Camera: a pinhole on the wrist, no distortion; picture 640 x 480 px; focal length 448.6 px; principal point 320.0 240.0 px. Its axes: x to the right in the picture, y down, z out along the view. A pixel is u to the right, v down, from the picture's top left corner.
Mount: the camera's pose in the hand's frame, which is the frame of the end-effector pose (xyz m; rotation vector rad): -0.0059 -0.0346 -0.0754 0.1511 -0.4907 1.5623
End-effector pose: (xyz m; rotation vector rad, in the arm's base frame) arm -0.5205 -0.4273 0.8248 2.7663 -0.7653 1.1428
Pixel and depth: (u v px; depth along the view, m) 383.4 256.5 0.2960
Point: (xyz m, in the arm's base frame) -0.3840 -0.3412 0.6388
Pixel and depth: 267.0 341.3 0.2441
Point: -0.4351 -0.2722 0.6864
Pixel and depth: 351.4 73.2 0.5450
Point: -0.0659 -0.3762 0.5665
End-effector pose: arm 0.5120 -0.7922 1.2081 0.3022 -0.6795 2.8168
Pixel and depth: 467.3 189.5 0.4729
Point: 0.6519 -0.9296 1.5930
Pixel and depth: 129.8 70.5 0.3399
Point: 0.5654 -0.6119 1.5255
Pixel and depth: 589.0 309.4 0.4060
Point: 0.7158 -1.0195 1.4765
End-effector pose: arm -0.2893 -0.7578 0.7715 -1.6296 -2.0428 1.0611
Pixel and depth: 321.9 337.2 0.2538
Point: -0.4404 -0.9207 0.7935
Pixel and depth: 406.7 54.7 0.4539
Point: -0.6733 -0.8353 0.5818
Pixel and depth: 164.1 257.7 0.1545
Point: -0.4049 -0.8199 0.8553
